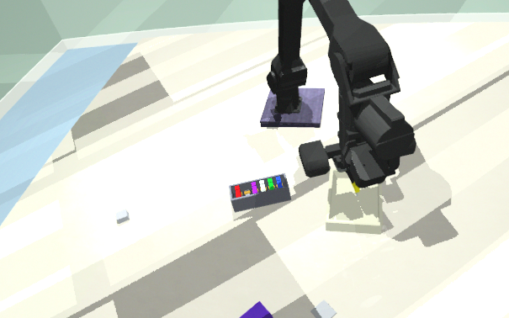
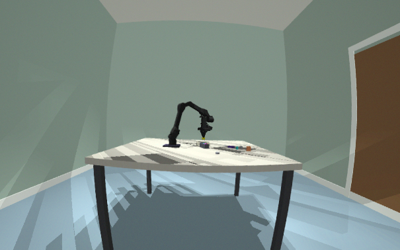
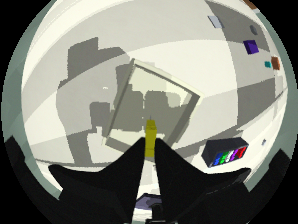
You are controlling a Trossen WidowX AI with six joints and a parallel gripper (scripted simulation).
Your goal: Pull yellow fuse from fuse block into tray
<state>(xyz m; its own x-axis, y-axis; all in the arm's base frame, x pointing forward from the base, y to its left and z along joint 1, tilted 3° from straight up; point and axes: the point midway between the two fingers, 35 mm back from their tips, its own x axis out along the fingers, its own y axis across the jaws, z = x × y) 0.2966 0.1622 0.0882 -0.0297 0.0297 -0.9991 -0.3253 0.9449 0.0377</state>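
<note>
Now: gripper tip 10 mm above the yellow fuse. Also, from my gripper tip: tray 70 mm below.
</note>
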